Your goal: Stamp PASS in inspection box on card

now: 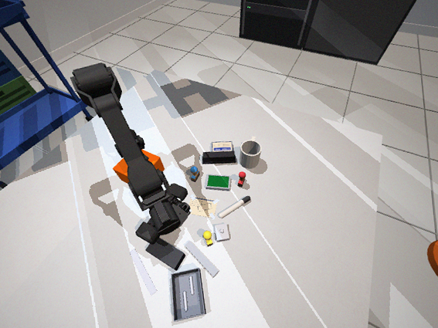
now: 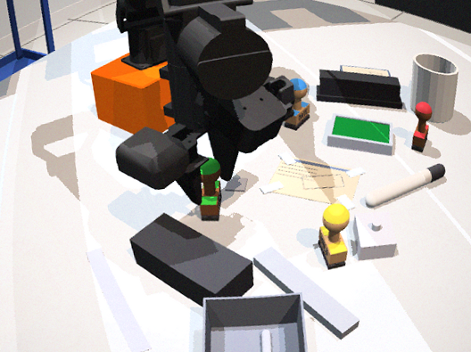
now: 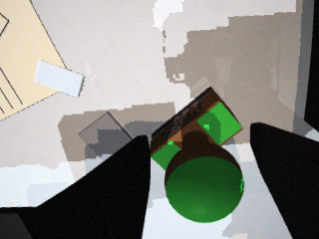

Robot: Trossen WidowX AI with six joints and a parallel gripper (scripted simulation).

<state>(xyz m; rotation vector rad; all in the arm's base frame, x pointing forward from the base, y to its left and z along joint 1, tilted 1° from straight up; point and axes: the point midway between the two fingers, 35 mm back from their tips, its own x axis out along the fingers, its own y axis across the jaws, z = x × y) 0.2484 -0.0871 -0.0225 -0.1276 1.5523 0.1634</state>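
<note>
My gripper tip is 23 cm to the right of the green ink pad, 3 cm short of it and 2 cm above it. Round my gripper tip: green stamp 1 cm below; card 12 cm to the left, 4 cm ahead, 3 cm below; black block 8 cm to the right, 6 cm ahead, 1 cm below.
</note>
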